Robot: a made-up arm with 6 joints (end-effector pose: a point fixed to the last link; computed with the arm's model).
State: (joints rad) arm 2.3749 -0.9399 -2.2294 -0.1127 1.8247 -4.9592
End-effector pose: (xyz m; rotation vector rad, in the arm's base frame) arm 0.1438 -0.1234 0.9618 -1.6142 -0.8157 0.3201
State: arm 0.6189 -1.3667 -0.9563 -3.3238 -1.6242 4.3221
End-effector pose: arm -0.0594 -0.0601 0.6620 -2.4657 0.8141 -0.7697
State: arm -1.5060 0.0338 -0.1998 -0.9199 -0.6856 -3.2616
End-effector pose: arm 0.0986 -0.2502 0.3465 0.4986 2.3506 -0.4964
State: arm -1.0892 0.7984 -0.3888 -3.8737 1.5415 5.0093
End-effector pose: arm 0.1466 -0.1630 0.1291 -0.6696 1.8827 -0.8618
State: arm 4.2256 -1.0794 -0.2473 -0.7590 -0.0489 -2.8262
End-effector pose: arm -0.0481 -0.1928 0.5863 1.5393 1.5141 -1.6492
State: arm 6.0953 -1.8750 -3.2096 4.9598 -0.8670 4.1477
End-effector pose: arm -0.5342 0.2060 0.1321 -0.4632 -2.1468 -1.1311
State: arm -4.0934 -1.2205 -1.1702 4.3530 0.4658 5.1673
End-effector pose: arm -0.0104 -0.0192 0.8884 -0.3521 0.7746 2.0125
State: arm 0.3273 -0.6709 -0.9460 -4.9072 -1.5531 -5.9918
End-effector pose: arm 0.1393 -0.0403 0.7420 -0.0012 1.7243 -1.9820
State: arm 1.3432 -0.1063 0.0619 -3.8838 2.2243 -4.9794
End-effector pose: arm -0.0270 0.2006 0.3545 0.5172 -1.1512 -2.6456
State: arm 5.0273 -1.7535 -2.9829 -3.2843 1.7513 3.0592
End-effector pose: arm -0.1933 0.6365 0.2049 2.5740 -1.7323 0.3876
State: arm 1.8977 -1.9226 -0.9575 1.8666 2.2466 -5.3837
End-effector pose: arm 0.0030 -0.3244 0.6700 -0.4731 -2.3362 1.0872
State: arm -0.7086 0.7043 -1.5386 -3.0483 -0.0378 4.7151
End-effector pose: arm 0.4092 -0.3423 0.2964 -0.9753 2.4147 -0.9704
